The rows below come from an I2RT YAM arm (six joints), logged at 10 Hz.
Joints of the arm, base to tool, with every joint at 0 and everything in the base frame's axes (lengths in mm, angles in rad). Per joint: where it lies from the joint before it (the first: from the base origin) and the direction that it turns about. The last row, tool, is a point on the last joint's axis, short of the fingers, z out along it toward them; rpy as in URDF.
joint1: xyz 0 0 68 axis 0 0 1
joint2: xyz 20 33.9 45.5 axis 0 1 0
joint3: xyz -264 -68.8 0 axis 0 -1 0
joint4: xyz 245 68.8 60 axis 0 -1 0
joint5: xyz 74 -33.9 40.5 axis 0 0 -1
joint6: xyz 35.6 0 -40.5 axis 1 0 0
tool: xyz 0 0 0 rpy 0 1.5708 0
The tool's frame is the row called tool.
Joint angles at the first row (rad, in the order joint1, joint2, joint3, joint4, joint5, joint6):
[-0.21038 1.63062 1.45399 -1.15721 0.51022 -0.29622]
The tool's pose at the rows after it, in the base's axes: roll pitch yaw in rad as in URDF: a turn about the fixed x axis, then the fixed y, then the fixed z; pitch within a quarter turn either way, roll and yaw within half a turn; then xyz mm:
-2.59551, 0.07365, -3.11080, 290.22, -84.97, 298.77
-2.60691, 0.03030, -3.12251, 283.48, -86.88, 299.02
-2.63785, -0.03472, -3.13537, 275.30, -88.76, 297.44
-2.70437, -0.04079, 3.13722, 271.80, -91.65, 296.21
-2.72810, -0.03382, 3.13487, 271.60, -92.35, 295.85
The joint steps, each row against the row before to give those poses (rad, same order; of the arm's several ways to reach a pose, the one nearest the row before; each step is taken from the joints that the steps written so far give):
[-0.01719 -0.03130 -0.00002 -0.04498 -0.00267 0.00036]
[-0.01143 -0.00458 0.00002 -0.04925 0.00000 -0.00036]
[-0.01448 0.00038 -0.00076 -0.06982 -0.01335 0.00041]
[-0.01984 0.00002 0.00000 -0.02288 -0.06294 -0.00077]
[-0.00536 0.00001 -0.00001 0.00041 -0.02480 -0.00002]

